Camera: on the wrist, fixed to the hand. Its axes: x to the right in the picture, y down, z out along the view.
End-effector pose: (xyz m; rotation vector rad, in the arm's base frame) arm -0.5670 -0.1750 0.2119 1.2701 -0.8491 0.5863
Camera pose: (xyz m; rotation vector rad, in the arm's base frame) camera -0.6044 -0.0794 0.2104 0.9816 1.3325 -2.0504
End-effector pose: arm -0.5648 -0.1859 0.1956 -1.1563 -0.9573 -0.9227
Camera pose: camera -0.5172 -0.2586 0.1410 -0.8565 1.3164 1.4837
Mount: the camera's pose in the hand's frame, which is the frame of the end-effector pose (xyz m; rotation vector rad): -0.0296 0.0497 -0.0848 0.1649 0.2864 3.1104
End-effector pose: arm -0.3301 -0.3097 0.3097 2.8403 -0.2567 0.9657
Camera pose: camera -0.4134 -0.3397 0.3616 0.2682 2.3560 -0.4068
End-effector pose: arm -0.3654 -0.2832 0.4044 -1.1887 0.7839 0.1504
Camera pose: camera -0.4513 -0.3289 0.3717 -1.1662 -1.8591 -2.0547
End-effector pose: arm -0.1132 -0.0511 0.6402 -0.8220 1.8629 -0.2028
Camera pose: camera -0.2023 -0.0145 0.6758 2.4769 1.1976 1.3674
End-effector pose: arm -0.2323 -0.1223 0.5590 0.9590 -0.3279 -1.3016
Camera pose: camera -0.1491 -0.0623 0.5547 -0.1253 -0.9240 1.6834
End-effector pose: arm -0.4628 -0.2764 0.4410 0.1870 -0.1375 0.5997
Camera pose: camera -0.5091 -0.2342 0.3597 0.1164 -0.0282 -2.5603
